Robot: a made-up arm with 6 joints. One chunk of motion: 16 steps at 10 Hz.
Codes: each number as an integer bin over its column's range. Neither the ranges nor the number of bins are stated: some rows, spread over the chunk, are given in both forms.
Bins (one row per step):
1: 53 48 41 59 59 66
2: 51 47 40 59 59 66
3: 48 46 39 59 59 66
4: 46 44 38 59 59 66
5: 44 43 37 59 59 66
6: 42 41 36 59 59 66
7: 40 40 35 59 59 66
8: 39 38 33 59 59 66
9: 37 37 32 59 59 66
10: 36 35 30 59 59 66
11: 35 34 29 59 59 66
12: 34 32 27 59 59 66
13: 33 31 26 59 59 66
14: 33 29 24 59 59 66
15: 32 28 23 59 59 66
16: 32 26 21 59 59 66
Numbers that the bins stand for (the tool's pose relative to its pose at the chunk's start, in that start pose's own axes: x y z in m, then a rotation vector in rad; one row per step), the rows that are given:
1: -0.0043 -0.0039 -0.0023 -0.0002 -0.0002 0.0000
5: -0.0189 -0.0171 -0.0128 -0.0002 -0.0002 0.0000
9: -0.0302 -0.0328 -0.0260 -0.0002 -0.0002 0.0000
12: -0.0351 -0.0460 -0.0391 -0.0002 -0.0002 0.0000
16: -0.0383 -0.0617 -0.0548 -0.0002 -0.0002 0.0000
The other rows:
2: -0.0076 -0.0066 -0.0049 -0.0002 -0.0002 0.0000
3: -0.0124 -0.0092 -0.0076 -0.0002 -0.0002 0.0000
4: -0.0157 -0.0144 -0.0102 -0.0002 -0.0002 0.0000
6: -0.0221 -0.0223 -0.0155 -0.0002 -0.0002 0.0000
7: -0.0254 -0.0249 -0.0181 -0.0002 -0.0002 0.0000
8: -0.0270 -0.0302 -0.0233 -0.0002 -0.0002 0.0000
10: -0.0318 -0.0381 -0.0312 -0.0002 -0.0002 0.0000
11: -0.0334 -0.0407 -0.0338 -0.0002 -0.0002 0.0000
13: -0.0367 -0.0486 -0.0417 -0.0002 -0.0002 0.0000
14: -0.0367 -0.0538 -0.0470 -0.0002 -0.0002 0.0000
15: -0.0383 -0.0565 -0.0496 -0.0002 -0.0002 0.0000

